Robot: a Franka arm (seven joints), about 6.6 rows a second.
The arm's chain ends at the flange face. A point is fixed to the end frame.
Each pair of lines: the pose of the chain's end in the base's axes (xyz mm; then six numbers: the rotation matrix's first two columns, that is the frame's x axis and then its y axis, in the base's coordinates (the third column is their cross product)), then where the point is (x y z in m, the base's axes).
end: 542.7 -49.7 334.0 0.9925 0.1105 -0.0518 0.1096 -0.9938 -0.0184
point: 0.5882 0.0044 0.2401
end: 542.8 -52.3 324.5 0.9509 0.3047 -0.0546 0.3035 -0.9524 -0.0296
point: 0.5762 0.0106 0.2310
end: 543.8 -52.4 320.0 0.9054 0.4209 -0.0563 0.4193 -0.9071 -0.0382
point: 0.5686 0.0148 0.2268
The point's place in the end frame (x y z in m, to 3 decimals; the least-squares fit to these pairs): 0.056 -0.047 0.092
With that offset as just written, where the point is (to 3 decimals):
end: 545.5 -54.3 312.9 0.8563 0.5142 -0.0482 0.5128 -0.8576 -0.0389
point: 0.564 0.016 0.220
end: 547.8 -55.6 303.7 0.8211 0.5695 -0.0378 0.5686 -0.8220 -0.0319
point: 0.563 0.015 0.211
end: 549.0 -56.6 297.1 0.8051 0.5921 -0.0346 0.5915 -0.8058 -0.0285
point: 0.562 0.015 0.205
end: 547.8 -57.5 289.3 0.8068 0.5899 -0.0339 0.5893 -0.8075 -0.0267
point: 0.561 0.014 0.197
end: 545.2 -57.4 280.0 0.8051 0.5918 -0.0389 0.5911 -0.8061 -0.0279
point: 0.558 0.014 0.187
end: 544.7 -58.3 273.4 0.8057 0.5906 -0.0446 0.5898 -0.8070 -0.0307
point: 0.557 0.013 0.180
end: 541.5 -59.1 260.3 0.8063 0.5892 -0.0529 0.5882 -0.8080 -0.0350
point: 0.553 0.012 0.167
